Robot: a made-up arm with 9 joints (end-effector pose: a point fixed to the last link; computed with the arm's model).
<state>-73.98 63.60 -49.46 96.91 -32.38 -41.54 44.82 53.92 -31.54</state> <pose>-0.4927 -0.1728 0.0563 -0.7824 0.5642 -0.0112 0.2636</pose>
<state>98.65 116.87 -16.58 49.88 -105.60 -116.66 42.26 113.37 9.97</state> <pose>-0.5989 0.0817 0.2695 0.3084 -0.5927 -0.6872 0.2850</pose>
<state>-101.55 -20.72 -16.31 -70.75 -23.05 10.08 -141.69 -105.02 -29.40</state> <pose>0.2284 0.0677 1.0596 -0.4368 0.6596 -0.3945 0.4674</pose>
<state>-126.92 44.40 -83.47 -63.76 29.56 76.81 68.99 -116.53 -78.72</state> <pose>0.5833 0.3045 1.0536 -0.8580 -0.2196 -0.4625 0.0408</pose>
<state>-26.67 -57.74 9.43 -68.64 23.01 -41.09 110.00 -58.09 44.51</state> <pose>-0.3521 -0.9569 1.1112 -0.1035 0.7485 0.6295 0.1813</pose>
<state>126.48 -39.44 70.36 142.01 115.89 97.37 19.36 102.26 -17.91</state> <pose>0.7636 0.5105 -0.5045 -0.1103 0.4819 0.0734 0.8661</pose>
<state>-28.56 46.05 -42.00 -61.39 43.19 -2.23 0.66 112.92 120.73</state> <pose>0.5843 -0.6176 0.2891 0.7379 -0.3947 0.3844 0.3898</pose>
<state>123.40 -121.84 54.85 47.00 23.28 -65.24 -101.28 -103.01 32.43</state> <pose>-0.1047 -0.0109 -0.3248 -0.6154 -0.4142 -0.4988 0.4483</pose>
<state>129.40 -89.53 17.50 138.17 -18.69 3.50 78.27 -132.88 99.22</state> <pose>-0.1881 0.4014 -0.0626 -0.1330 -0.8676 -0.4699 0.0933</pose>
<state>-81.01 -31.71 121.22 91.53 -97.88 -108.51 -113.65 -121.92 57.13</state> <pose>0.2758 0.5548 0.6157 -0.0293 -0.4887 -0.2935 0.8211</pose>
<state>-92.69 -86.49 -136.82 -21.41 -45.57 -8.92 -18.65 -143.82 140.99</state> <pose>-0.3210 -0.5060 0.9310 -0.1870 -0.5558 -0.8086 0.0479</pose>
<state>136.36 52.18 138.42 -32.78 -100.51 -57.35 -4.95 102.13 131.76</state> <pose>-0.0996 0.6542 0.1476 -0.8149 -0.4887 0.3118 0.0021</pose>
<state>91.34 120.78 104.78 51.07 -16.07 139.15 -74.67 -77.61 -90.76</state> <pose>-0.1816 0.1190 -0.0097 -0.0063 0.9740 -0.2181 0.0611</pose>
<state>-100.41 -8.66 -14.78 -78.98 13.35 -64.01 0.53 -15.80 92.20</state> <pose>0.9974 0.0182 1.4463 0.6007 0.5145 0.4478 0.4171</pose>
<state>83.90 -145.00 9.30 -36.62 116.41 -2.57 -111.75 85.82 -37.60</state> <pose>-0.1993 0.6742 -0.9117 -0.1517 0.7674 -0.4839 0.3922</pose>
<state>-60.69 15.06 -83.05 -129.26 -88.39 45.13 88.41 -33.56 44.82</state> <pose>1.1682 -0.2182 0.9332 -0.6647 -0.6772 -0.1364 0.2846</pose>
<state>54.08 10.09 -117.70 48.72 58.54 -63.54 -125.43 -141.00 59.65</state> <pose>-0.0158 -0.5412 -0.1627 -0.8309 -0.2551 0.1635 0.4667</pose>
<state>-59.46 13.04 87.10 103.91 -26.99 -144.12 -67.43 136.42 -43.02</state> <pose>0.5609 0.2809 0.1160 -0.5869 0.1761 -0.4073 0.6772</pose>
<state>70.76 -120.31 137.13 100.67 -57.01 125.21 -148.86 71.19 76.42</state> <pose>-0.0646 -0.7318 0.2144 0.3501 0.2406 -0.3113 0.8501</pose>
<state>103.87 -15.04 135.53 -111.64 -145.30 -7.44 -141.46 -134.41 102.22</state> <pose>-0.3598 -0.1055 -0.1393 -0.7470 0.0419 -0.2816 0.6008</pose>
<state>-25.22 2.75 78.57 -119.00 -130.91 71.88 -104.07 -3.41 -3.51</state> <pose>0.5705 0.3361 0.5253 0.4006 -0.2459 -0.5562 0.6853</pose>
